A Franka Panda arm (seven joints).
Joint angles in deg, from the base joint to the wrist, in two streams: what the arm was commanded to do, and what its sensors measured. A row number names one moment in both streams.
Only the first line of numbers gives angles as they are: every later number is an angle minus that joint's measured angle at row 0.
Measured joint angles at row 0:
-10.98 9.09 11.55 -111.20 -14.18 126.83 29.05
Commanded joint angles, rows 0 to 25:
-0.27 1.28 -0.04 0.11 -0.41 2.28 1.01
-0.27 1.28 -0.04 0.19 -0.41 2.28 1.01
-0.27 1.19 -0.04 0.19 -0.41 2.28 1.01
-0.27 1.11 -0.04 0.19 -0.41 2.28 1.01
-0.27 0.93 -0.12 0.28 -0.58 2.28 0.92
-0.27 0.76 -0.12 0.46 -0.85 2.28 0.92
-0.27 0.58 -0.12 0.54 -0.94 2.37 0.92
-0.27 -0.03 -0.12 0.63 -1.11 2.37 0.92
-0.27 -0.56 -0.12 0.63 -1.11 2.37 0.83
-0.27 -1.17 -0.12 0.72 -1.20 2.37 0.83
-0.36 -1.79 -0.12 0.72 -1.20 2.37 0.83
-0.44 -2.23 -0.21 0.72 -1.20 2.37 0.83
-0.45 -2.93 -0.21 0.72 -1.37 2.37 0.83
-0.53 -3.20 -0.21 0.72 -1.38 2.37 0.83
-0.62 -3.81 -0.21 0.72 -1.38 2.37 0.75
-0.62 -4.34 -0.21 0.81 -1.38 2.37 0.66
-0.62 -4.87 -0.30 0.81 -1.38 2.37 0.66
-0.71 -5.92 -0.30 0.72 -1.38 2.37 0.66
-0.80 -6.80 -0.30 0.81 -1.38 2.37 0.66
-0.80 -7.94 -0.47 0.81 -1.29 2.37 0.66
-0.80 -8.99 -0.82 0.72 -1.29 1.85 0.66
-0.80 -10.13 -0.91 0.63 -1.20 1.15 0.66
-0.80 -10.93 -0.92 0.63 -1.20 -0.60 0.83
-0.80 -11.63 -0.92 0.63 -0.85 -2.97 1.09
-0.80 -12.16 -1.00 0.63 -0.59 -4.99 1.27
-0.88 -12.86 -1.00 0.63 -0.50 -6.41 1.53
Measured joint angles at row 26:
-0.74 -10.27 -0.95 1.39 -0.02 -2.24 0.02
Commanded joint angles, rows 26 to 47:
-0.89 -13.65 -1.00 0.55 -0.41 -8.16 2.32
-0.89 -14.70 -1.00 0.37 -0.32 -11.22 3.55
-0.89 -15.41 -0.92 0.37 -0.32 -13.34 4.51
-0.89 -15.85 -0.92 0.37 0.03 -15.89 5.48
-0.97 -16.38 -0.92 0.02 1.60 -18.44 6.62
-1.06 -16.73 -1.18 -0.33 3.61 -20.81 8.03
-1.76 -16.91 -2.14 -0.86 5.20 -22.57 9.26
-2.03 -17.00 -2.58 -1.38 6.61 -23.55 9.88
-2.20 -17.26 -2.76 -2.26 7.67 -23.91 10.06
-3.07 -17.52 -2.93 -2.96 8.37 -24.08 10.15
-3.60 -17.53 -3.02 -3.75 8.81 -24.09 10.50
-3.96 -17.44 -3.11 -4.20 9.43 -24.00 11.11
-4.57 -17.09 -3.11 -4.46 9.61 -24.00 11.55
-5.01 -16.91 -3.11 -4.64 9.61 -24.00 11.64
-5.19 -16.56 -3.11 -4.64 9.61 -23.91 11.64
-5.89 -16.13 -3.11 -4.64 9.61 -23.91 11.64
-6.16 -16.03 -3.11 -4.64 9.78 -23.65 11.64
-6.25 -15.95 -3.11 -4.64 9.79 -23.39 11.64
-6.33 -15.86 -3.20 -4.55 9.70 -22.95 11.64
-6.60 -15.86 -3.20 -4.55 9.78 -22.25 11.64
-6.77 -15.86 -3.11 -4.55 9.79 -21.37 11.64
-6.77 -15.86 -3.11 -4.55 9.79 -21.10 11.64
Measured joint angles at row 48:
-6.04 -15.58 -3.56 -4.55 8.82 -22.72 10.77
